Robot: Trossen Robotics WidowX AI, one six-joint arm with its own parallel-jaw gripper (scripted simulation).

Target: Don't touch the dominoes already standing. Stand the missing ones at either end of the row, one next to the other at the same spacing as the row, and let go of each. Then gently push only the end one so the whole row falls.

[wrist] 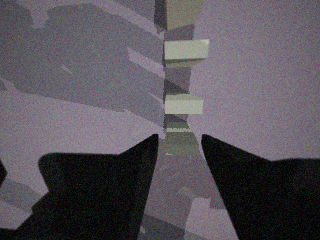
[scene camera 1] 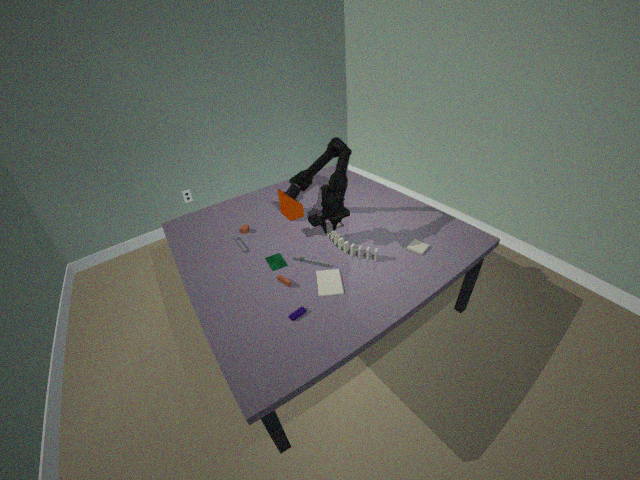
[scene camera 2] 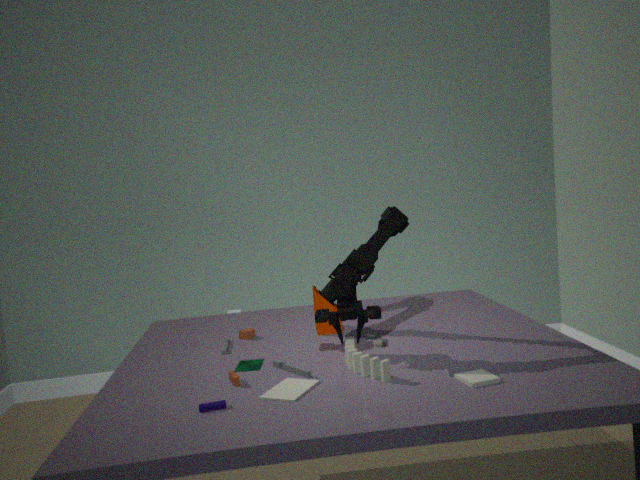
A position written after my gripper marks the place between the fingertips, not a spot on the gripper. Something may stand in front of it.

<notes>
I see my gripper (scene camera 2: 350,343) and a cream card (scene camera 2: 290,390).
My gripper is seen too in the wrist view (wrist: 179,138). The wrist view misses the cream card: it is out of frame.
</notes>
